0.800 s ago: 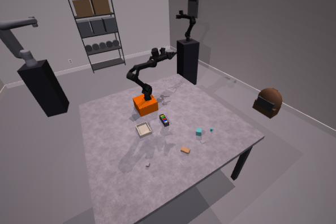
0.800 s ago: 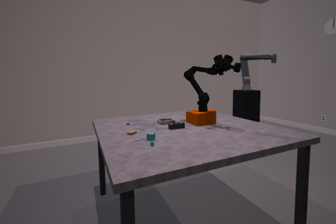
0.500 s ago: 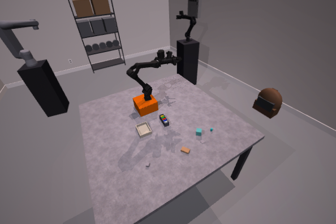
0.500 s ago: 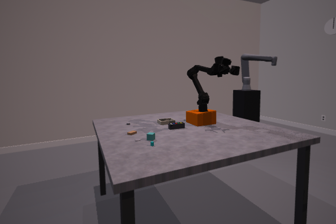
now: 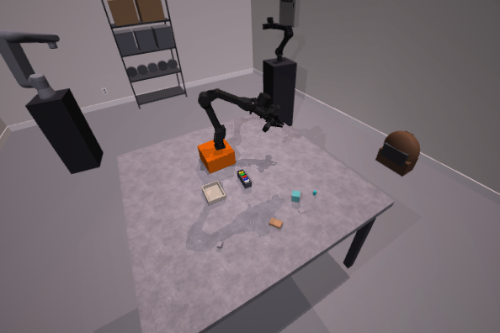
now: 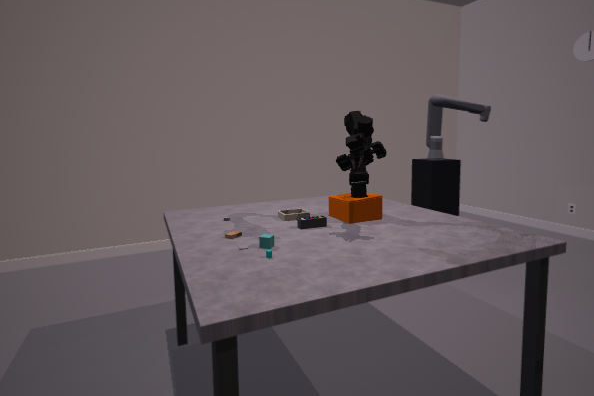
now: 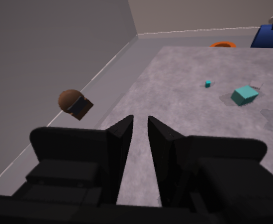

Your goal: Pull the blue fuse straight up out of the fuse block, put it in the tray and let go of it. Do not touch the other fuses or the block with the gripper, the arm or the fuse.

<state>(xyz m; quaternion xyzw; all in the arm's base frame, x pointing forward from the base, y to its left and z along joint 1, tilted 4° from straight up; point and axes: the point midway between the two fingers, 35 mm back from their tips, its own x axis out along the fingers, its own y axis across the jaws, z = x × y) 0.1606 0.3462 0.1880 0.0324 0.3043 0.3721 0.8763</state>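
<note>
My gripper tip is now 10 cm short of the blue fuse, 29 cm to the left of it and 25 cm above it. From my gripper tip the other things lie so: beige tray: 10 cm ahead, 49 cm to the right, 27 cm below; then orange-brown block: 42 cm ahead, 25 cm to the right, 27 cm below; then teal cube: 32 cm ahead, 8 cm to the right, 25 cm below.
</note>
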